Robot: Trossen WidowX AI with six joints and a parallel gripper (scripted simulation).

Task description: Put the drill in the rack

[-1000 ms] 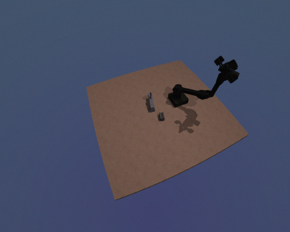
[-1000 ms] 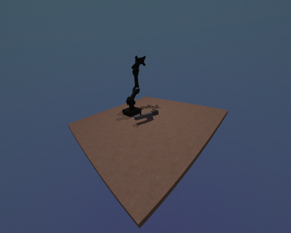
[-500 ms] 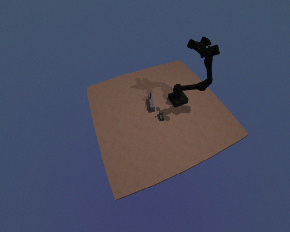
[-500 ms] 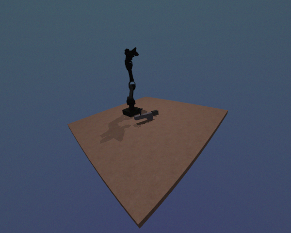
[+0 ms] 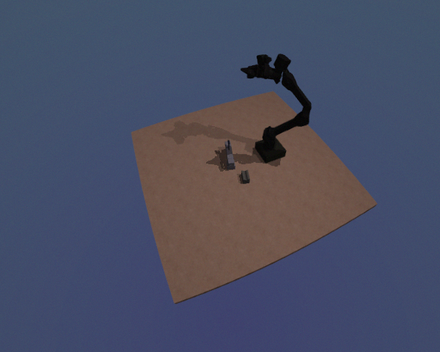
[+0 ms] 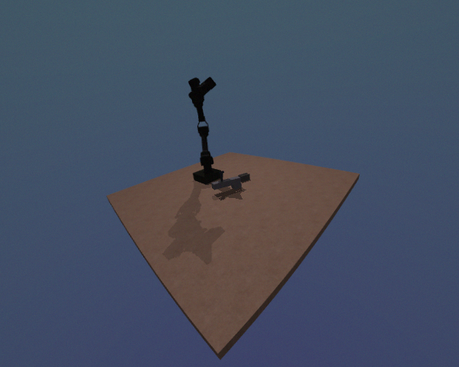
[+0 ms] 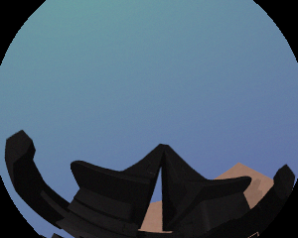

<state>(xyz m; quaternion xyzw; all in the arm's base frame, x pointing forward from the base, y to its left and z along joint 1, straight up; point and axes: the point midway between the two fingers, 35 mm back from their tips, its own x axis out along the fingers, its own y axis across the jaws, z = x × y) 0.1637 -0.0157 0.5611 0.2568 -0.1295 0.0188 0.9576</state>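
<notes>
My gripper tip is now 60 mm short of the dark key, 30 mm to the left of it and 520 mm above it. From my gripper tip the other things lie so: dark block 20 mm ahead, 180 mm to the left, 610 mm below; grey block 70 mm ahead, 580 mm below; drill 70 mm ahead, 20 mm to the left, 570 mm below.
</notes>
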